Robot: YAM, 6 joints.
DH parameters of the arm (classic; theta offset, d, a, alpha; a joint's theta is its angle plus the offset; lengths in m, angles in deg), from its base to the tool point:
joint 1: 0 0.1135 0.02 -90
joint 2: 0 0 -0.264 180
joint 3: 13.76 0 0.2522 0
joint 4: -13.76 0 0.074 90
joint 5: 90 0 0 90
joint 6: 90 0.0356 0 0
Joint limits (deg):
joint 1: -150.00..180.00
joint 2: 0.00..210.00
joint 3: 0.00..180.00
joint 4: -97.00..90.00
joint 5: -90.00..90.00
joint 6: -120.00..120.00
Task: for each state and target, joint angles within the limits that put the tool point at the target. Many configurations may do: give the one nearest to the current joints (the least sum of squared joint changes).
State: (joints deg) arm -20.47 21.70 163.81 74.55 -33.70 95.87
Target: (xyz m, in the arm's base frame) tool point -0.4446 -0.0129 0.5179
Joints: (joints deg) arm 3.28 40.18 157.17 39.40 -20.72 95.87
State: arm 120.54 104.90 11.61 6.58 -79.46 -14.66
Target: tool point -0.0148 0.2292 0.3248
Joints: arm 84.86 62.17 44.40 14.46 -82.32 -14.66
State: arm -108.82 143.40 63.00 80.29 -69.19 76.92
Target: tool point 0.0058 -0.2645 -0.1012
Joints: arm -96.06 160.68 41.21 75.56 -71.23 76.92
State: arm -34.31 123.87 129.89 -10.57 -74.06 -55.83
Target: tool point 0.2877 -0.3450 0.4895
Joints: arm -54.50 119.25 136.84 -7.79 -72.31 -55.83
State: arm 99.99 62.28 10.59 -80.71 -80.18 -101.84
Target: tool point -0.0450 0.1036 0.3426
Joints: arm 95.16 47.95 58.05 -74.25 -85.74 -101.84
